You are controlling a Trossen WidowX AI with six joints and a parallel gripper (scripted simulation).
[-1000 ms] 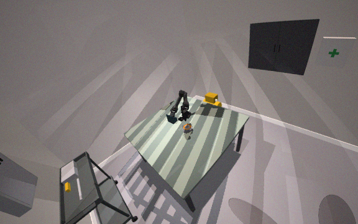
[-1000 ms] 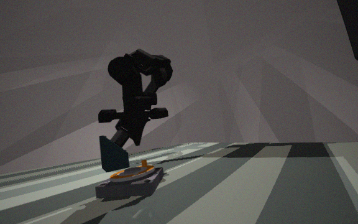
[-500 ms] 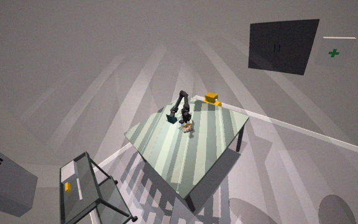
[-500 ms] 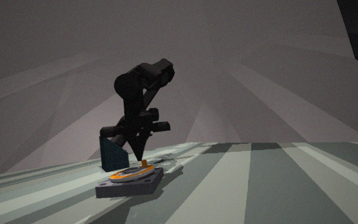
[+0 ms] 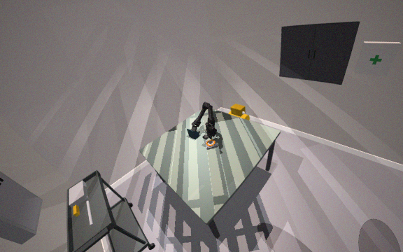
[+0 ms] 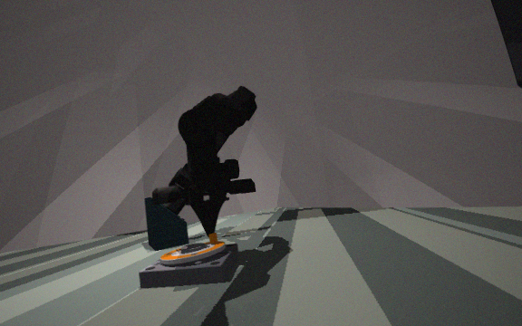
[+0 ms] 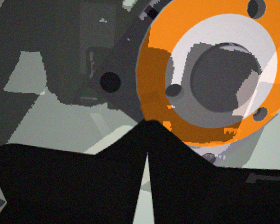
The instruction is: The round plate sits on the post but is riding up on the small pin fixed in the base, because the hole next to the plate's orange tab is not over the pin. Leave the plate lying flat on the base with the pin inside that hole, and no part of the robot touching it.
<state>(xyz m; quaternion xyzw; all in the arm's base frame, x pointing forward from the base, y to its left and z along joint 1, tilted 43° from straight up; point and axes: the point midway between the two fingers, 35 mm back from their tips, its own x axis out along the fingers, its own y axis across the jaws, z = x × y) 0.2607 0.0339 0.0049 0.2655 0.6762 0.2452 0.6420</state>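
Now: the round plate 2 cm ahead of my gripper tip, 2 cm to the right of it and 1 cm below it. Round my gripper tip: square base (3 cm ahead, 4 cm to the right, 2 cm below).
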